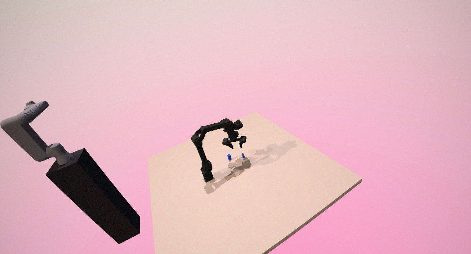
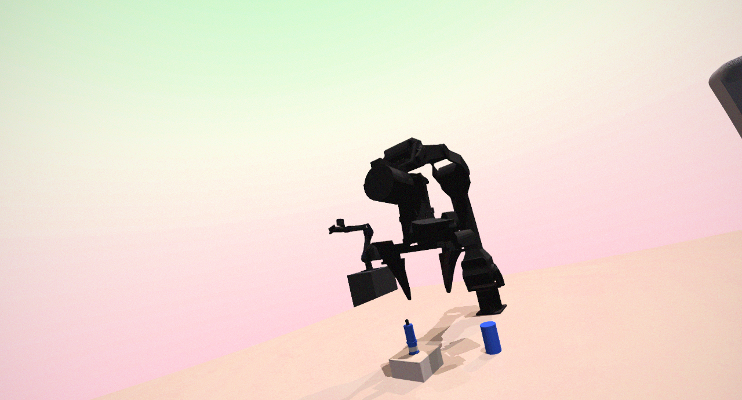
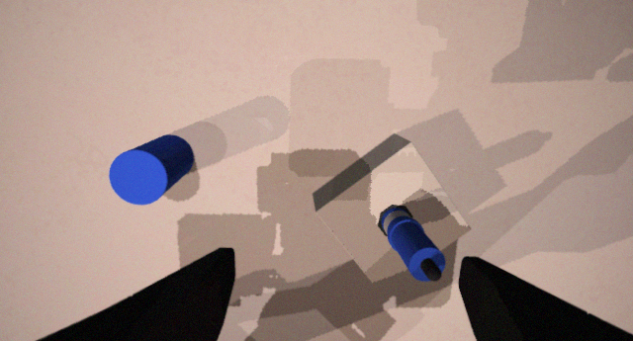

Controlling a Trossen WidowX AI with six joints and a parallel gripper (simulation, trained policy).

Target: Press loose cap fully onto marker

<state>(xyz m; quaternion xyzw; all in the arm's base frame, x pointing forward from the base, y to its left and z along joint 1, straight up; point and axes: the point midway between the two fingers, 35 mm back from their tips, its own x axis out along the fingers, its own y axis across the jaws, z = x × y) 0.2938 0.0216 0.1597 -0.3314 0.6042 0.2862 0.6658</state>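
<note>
Now: the blue cap 100 mm below my gripper tip, 70 mm behind it and 60 mm to the left of it. From my gripper tip the other things lie so: blue marker (60 mm below, 40 mm to the right, 20 mm ahead); holder block (110 mm below, 40 mm to the right, 20 mm ahead).
</note>
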